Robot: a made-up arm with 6 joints.
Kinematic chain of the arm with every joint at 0, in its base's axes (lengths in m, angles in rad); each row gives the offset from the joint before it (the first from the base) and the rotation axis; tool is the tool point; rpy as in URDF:
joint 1: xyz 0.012 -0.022 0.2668 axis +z
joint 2: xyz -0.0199 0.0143 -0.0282 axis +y
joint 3: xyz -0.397 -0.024 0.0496 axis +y
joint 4: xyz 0.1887 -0.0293 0.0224 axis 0.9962 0 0.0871
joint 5: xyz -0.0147 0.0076 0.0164 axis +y
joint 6: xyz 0.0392 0.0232 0.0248 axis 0.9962 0 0.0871
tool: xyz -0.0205 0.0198 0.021 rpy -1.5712 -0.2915 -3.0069
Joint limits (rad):
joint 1: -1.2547..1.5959
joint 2: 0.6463..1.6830
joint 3: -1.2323..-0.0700
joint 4: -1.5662..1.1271
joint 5: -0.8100..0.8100
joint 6: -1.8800..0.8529
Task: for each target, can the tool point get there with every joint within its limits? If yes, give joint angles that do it. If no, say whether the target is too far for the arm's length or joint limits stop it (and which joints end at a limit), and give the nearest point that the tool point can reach.
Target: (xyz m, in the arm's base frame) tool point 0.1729 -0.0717 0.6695
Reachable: yes | joints -0.0301 1.3933 -1.0152 0.6180 -0.2623 0.2973
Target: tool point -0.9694 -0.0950 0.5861
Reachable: no: too far | nearest point -0.2315 -0.0401 0.6704 | short by 0.745 m
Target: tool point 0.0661 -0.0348 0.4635
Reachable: yes | joints -0.6549 1.3542 -0.3563 -0.8719 0.2385 -0.9650
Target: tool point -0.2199 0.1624 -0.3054
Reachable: no: joint limits stop it (at a limit: joint 2, joint 3, joint 4, joint 5) | nearest point -0.1031 0.0695 0.3698 | short by 0.691 m
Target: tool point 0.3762 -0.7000 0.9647
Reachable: no: too far | nearest point 0.1550 -0.2883 0.6273 | short by 0.576 m
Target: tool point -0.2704 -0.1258 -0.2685
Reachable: no: joint limits stop it (at a limit: joint 2, joint 3, joint 4, joint 5) | nearest point -0.1263 -0.0728 0.3699 | short by 0.657 m
